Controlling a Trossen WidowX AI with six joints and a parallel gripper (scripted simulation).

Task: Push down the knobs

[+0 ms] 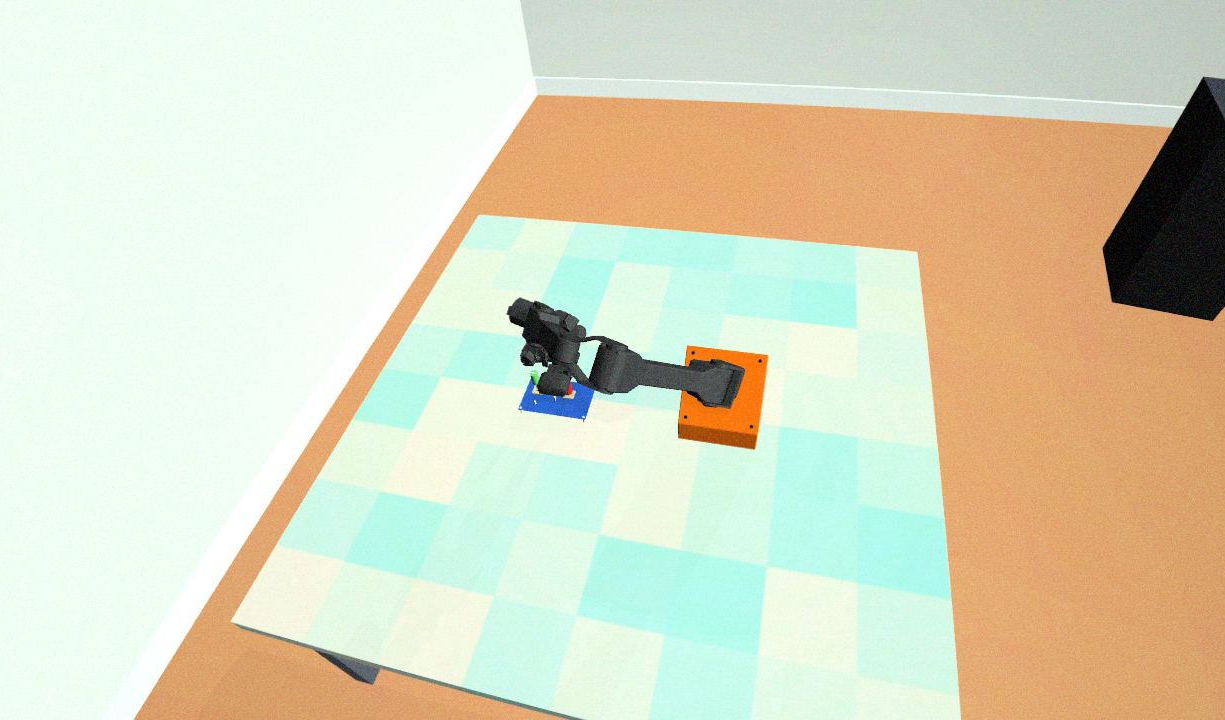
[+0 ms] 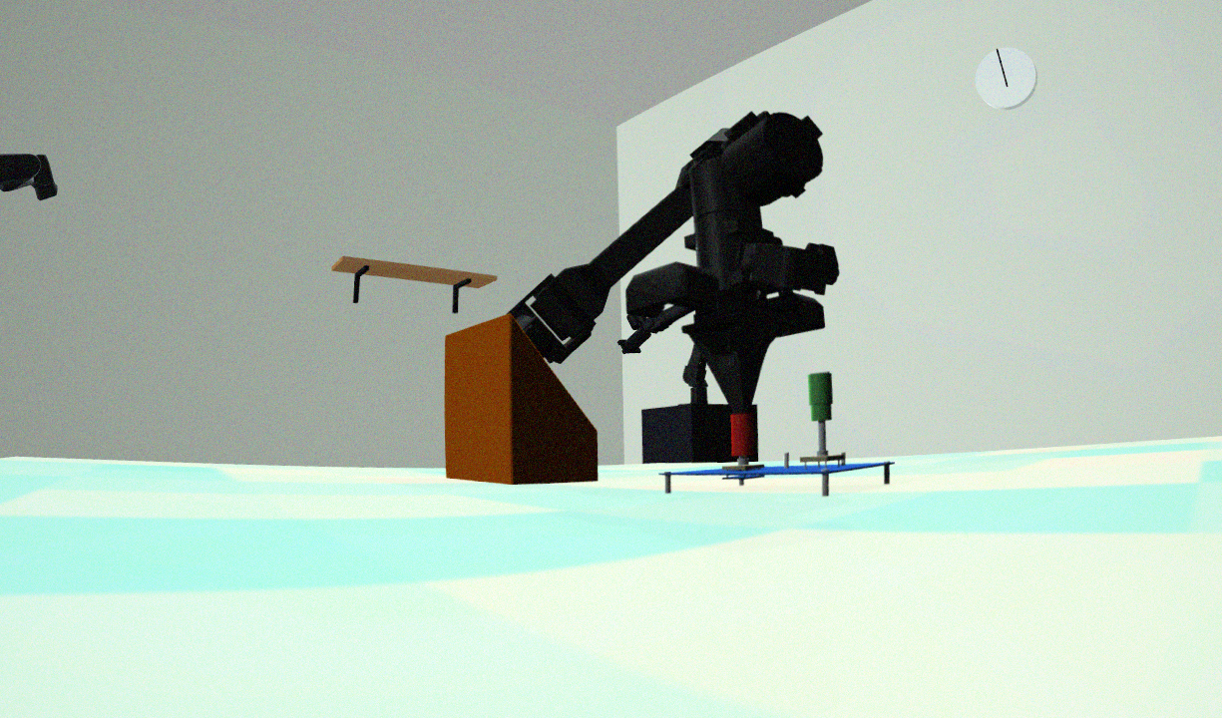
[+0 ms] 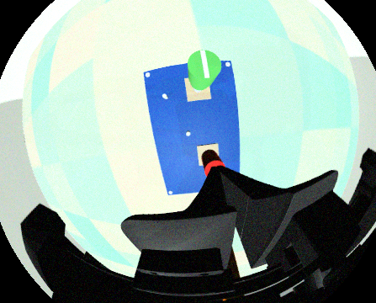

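Now: the red knob 2 cm below my gripper tip. The rest, counted from my gripper tip: green knob (7 cm ahead, 1 cm to the left, 1 cm above).
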